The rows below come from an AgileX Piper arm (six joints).
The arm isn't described. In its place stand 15 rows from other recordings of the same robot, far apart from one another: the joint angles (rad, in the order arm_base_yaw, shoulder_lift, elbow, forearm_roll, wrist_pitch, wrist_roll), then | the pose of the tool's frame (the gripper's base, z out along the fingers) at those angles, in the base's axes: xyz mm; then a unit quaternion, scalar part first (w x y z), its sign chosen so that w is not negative.
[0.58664 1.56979 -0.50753 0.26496 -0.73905 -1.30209] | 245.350 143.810 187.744 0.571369 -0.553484 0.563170 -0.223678
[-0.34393 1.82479 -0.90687 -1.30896 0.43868 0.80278] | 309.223 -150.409 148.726 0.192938 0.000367 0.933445 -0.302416
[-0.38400 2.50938 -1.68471 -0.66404 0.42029 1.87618] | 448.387 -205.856 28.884 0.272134 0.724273 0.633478 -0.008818
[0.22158 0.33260 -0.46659 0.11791 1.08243 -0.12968] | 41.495 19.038 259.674 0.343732 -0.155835 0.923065 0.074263
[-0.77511 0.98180 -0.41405 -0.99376 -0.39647 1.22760] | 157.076 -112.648 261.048 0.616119 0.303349 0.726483 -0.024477
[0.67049 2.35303 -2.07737 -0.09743 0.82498 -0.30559] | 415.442 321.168 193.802 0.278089 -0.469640 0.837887 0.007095
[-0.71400 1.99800 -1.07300 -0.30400 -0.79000 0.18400] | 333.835 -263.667 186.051 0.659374 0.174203 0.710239 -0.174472
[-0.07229 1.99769 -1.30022 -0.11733 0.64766 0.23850] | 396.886 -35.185 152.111 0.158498 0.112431 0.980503 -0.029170
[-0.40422 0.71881 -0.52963 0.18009 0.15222 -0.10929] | 141.347 -57.777 311.703 0.605869 0.177052 0.770173 -0.091700
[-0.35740 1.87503 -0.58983 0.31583 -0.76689 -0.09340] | 286.368 -127.877 116.182 0.512431 0.262315 0.803977 -0.149085
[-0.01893 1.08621 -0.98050 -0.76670 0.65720 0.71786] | 224.251 -42.820 366.854 0.491492 0.144289 0.840509 -0.176524
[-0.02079 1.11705 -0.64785 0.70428 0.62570 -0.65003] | 205.770 30.237 255.496 0.335702 -0.077023 0.923158 0.170738
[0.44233 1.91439 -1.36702 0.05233 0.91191 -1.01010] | 345.369 167.742 195.106 0.101404 -0.650160 0.752972 -0.006489
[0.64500 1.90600 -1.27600 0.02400 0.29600 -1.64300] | 332.247 250.761 198.602 0.317751 -0.846025 0.395127 -0.164775
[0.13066 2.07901 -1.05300 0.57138 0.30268 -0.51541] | 364.867 62.742 78.023 0.178641 -0.061873 0.977404 0.094552
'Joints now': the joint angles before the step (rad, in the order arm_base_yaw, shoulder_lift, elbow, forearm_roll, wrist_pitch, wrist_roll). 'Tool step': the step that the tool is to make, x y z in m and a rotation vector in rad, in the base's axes. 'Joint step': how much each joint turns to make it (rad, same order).
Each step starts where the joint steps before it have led.
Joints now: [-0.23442 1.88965 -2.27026 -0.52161 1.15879 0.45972]
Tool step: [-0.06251 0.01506 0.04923 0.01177 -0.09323 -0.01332]
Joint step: [-0.00184 -0.18496 0.05781 0.02111 0.04728 0.00444]
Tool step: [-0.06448 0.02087 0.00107 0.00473 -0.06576 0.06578]
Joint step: [-0.00165 -0.29271 0.35703 0.04505 -0.13417 0.01904]
